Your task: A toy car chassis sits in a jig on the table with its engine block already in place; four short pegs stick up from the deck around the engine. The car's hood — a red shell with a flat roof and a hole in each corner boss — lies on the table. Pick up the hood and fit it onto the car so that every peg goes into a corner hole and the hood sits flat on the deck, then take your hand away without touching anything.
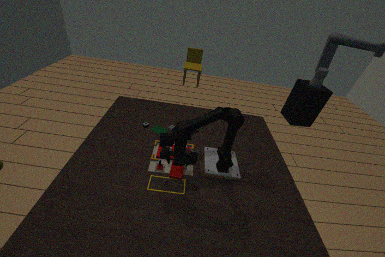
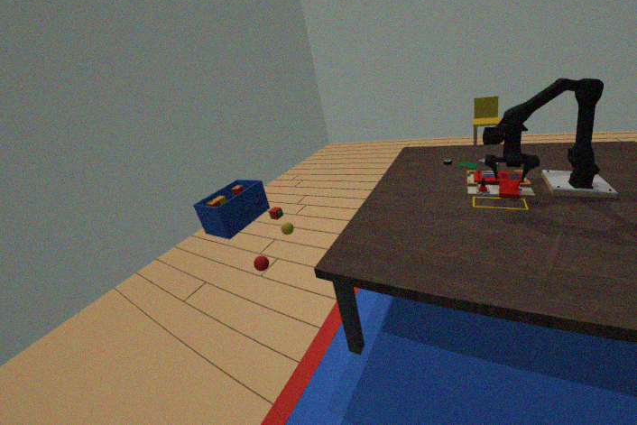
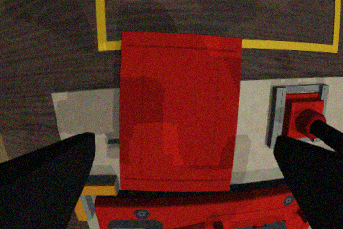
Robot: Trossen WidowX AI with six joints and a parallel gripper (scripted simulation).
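Right now the red hood is 30 mm below my gripper tip. The rest, counted from my gripper tip: grey piece 30 mm ahead, 350 mm to the right, 50 mm below; green plate 130 mm ahead, 340 mm to the right, 60 mm below; grey jig plate 30 mm ahead, 110 mm to the right, 50 mm below.
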